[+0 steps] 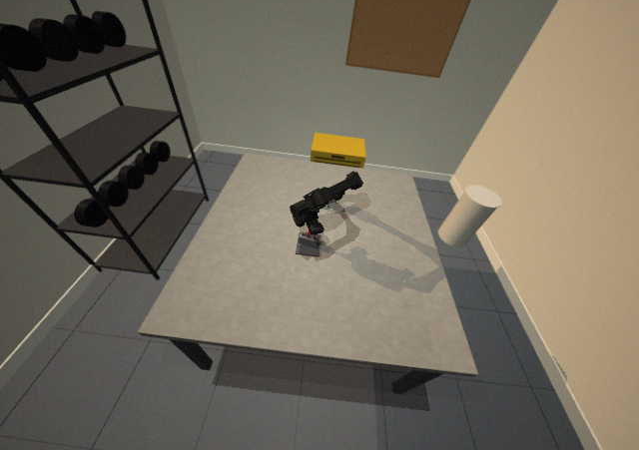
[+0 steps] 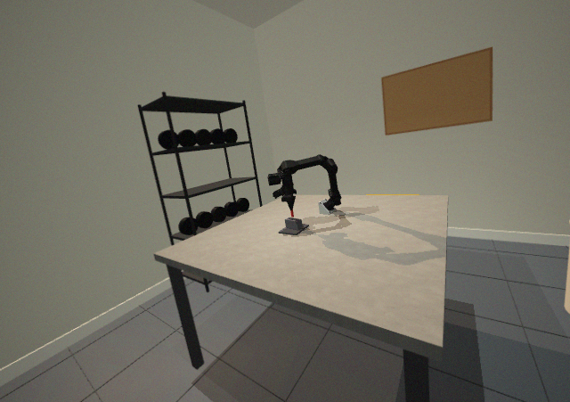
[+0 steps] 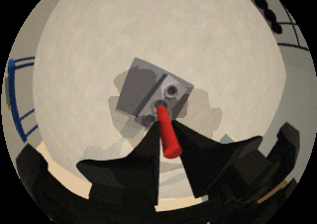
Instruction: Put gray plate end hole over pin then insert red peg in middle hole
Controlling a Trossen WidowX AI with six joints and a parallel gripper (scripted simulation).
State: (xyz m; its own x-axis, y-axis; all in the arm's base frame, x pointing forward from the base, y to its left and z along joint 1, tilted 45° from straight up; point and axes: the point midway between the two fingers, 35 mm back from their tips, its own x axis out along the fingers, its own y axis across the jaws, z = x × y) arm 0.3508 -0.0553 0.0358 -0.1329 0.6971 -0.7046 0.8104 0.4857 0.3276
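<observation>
Now: gripper tip right at the red peg. From my gripper tip the other things lie so: dark base 2 cm to the left, 10 cm below; gray plate 7 cm below.
</observation>
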